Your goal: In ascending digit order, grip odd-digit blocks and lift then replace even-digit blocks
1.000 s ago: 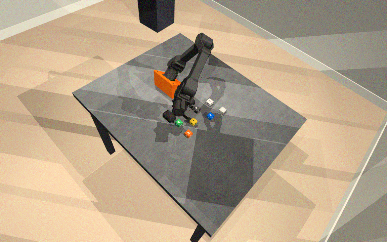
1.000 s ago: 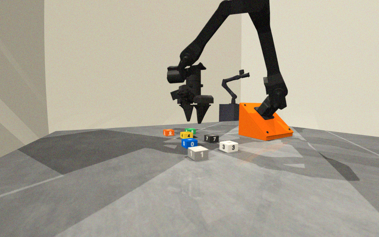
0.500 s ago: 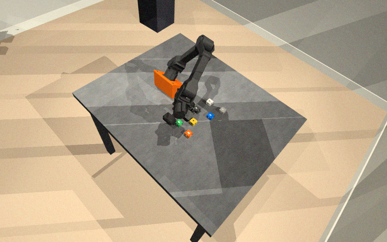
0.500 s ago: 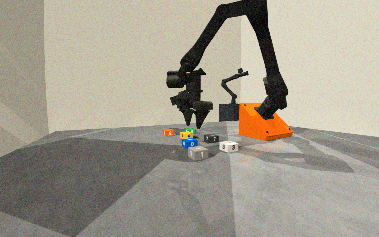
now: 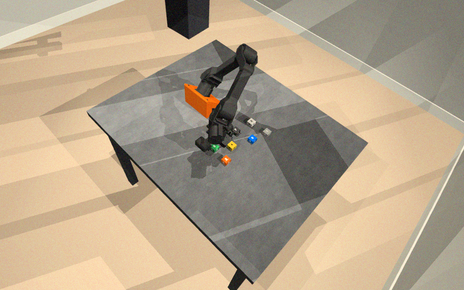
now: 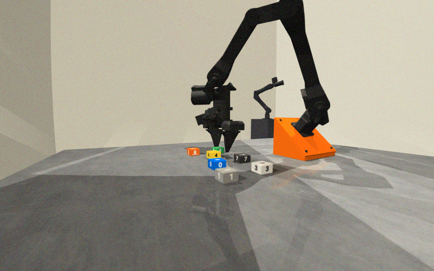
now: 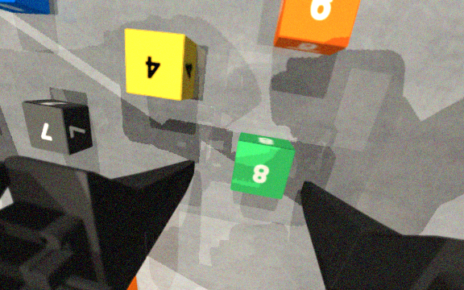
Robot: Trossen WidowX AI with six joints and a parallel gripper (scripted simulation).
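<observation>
Now: the orange block 9 cm ahead of my gripper tip and 2 cm to the right of it. From my gripper tip the other things lie so: black 7 block: 14 cm to the left, 2 cm ahead; then green block: 1 cm to the right, 1 cm ahead; then yellow 4 block: 6 cm ahead, 5 cm to the left.
</observation>
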